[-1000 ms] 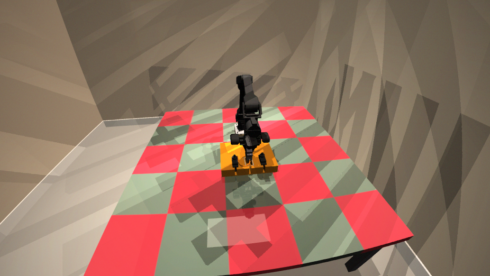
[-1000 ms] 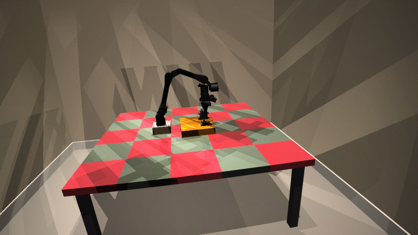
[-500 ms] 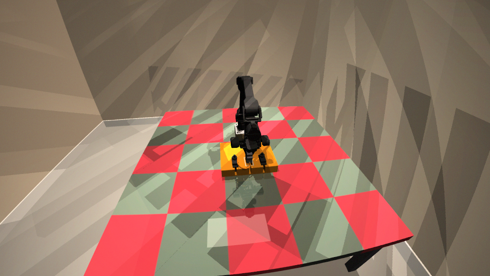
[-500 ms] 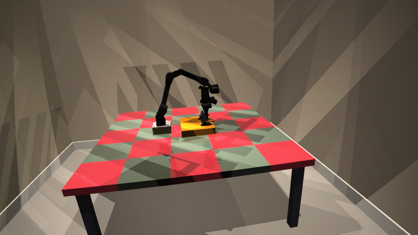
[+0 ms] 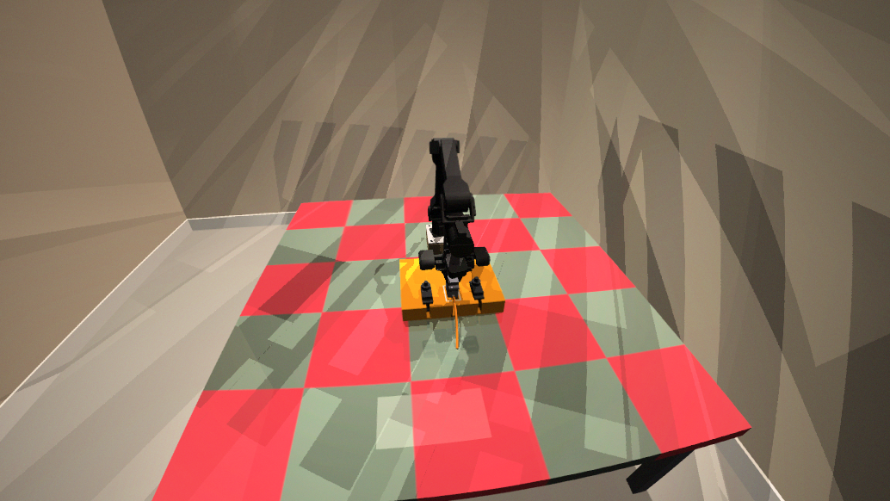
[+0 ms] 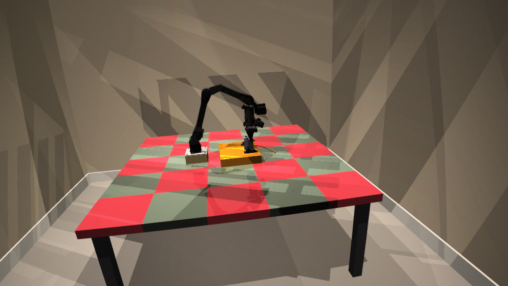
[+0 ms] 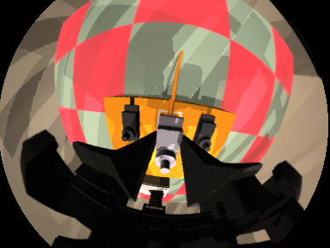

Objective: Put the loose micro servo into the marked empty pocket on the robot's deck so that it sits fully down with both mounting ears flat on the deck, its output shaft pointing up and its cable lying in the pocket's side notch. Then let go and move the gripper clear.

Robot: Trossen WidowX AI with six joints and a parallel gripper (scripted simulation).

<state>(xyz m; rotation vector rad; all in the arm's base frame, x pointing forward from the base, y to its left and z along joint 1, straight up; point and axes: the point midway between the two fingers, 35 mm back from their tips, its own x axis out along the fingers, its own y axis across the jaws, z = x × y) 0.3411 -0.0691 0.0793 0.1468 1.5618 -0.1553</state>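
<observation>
The deck is 120 mm behind my gripper tip, 80 mm below it and 20 mm to the left of it.
</observation>
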